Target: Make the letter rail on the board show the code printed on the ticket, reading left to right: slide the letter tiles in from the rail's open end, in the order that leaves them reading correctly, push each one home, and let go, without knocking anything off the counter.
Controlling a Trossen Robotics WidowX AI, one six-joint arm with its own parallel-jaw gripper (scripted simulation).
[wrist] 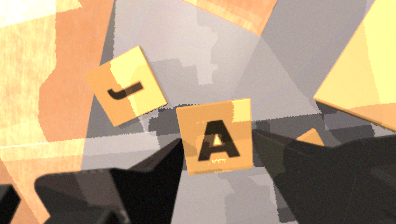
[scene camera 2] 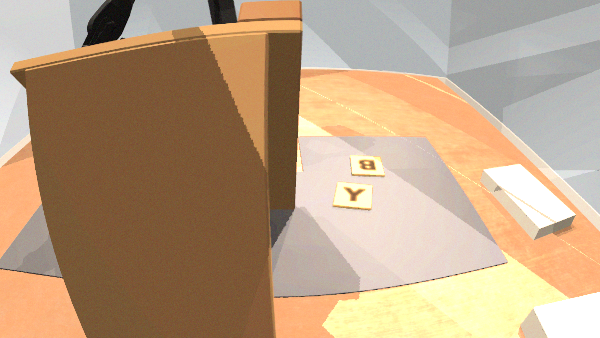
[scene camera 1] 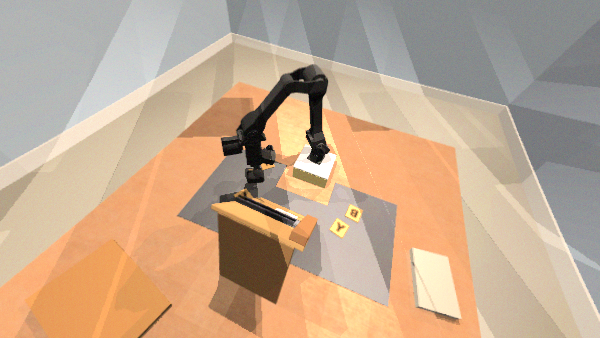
Labels:
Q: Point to a white slab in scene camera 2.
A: At 539, 212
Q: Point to an orange board stand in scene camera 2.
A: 158, 158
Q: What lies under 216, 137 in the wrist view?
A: A letter tile.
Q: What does my gripper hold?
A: A letter tile.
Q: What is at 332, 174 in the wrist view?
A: My gripper.

